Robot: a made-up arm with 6 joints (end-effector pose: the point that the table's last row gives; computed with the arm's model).
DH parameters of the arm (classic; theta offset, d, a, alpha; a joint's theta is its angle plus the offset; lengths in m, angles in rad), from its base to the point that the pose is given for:
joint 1: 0 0.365 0 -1.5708
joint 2: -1.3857 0 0.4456 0
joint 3: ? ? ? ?
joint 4: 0 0.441 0 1.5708
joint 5: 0 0 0.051 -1.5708
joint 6: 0 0.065 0 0
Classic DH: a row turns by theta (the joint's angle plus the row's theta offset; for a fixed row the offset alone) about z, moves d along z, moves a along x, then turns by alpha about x.
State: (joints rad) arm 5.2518 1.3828 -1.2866 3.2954 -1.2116 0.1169
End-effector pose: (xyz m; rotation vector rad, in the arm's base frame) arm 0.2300 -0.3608 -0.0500 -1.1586 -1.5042 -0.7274
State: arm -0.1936 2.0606 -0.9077 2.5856 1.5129 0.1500
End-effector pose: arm -0.0361 0.0404 -0.2541 0.2773 2.6683 0.7437
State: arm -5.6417 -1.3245 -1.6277 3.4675 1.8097 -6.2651
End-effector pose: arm -0.3730 -0.3086 1.0502 0.8043 -1.4710 0.6987
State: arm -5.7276 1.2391 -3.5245 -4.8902 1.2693 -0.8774
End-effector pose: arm 0.6258 0.4428 0.8329 -0.9876 -1.2714 -1.1054
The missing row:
joint 3: 1.3857 0 0.1 -1.5708
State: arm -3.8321 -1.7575 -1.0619 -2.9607 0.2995 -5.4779
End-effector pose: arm 0.2655 -0.2263 0.8782 -0.0303 -0.0806 -2.8534
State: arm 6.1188 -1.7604 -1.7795 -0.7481 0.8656 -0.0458
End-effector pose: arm -0.7211 0.1083 0.8100 0.5147 -0.5806 2.2121
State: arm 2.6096 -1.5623 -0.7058 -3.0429 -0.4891 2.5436
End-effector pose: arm 0.0734 -0.0518 0.7744 0.0254 -1.4115 -0.8403
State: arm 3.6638 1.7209 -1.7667 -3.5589 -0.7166 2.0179
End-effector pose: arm -0.4216 -0.2047 -0.2364 -2.1130 1.2742 -0.0570
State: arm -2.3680 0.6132 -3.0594 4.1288 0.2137 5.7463
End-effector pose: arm -0.3995 -0.4322 1.1230 0.7021 -0.0884 -1.9125
